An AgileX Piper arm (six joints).
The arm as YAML. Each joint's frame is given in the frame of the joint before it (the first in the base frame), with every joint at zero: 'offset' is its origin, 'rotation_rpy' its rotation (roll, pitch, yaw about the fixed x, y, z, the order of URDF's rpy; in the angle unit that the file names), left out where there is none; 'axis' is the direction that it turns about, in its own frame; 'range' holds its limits. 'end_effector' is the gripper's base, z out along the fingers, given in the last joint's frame.
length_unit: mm
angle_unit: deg
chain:
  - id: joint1
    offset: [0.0, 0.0, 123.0]
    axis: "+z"
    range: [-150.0, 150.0]
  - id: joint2
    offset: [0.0, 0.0, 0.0]
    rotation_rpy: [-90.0, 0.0, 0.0]
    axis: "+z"
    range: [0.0, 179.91]
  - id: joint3
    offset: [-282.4, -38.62, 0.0]
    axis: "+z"
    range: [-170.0, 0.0]
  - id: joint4
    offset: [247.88, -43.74, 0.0]
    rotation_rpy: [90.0, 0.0, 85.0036]
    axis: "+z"
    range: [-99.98, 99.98]
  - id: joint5
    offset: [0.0, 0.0, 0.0]
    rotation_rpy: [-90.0, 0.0, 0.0]
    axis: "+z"
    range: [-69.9, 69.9]
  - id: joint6
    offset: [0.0, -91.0, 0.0]
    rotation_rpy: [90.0, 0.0, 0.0]
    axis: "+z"
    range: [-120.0, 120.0]
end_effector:
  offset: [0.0, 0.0, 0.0]
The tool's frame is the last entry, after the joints.
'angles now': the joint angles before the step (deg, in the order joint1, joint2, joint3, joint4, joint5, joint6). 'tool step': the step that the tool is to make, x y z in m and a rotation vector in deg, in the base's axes. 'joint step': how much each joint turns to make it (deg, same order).
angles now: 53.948 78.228 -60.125 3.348 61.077 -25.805
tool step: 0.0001 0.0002 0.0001 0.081 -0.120 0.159
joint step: 0.011 0.004 -0.014 -0.004 -0.118 -0.160
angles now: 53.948 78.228 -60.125 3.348 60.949 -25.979
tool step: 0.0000 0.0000 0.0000 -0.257 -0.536 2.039
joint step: 0.000 0.000 0.000 -0.001 0.001 -2.123
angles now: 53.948 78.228 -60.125 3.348 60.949 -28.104
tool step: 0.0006 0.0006 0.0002 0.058 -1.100 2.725
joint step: -0.010 0.001 0.008 -0.045 -0.559 -2.875
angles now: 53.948 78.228 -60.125 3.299 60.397 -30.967
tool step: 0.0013 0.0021 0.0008 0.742 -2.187 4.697
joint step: -0.005 -0.003 0.000 0.210 -1.627 -5.082
